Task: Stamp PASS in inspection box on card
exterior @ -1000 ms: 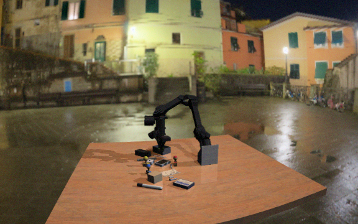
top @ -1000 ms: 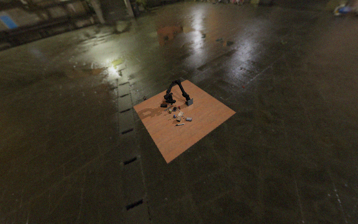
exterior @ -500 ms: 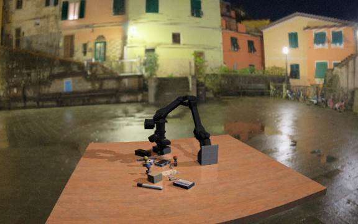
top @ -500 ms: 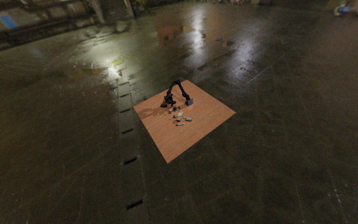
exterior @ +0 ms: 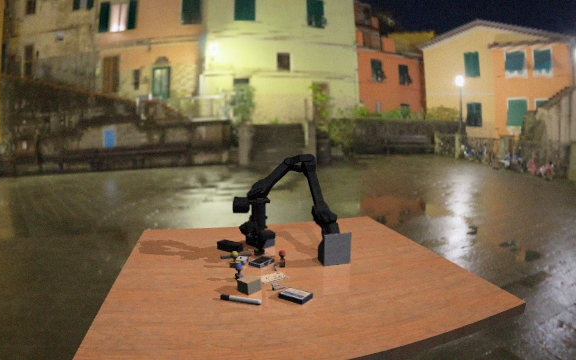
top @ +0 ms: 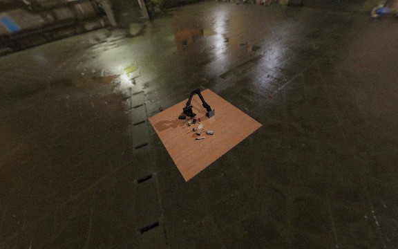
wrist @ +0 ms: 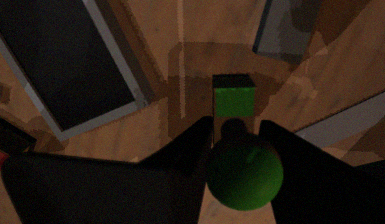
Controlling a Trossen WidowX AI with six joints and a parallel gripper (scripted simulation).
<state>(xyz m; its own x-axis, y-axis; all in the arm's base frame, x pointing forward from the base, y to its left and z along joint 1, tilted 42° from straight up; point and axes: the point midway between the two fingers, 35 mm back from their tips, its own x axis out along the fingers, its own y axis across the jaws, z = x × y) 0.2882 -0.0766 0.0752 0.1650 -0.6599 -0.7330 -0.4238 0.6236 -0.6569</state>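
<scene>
My gripper tip is now right at the PASS stamp. From my gripper tip the other things lie so: red-knob stamp (120 mm to the left, 90 mm behind, 10 mm below); then ink pad (90 mm to the left, 20 mm below, 10 mm behind); then black box (130 mm ahead, 80 mm to the right, 10 mm below).
</scene>
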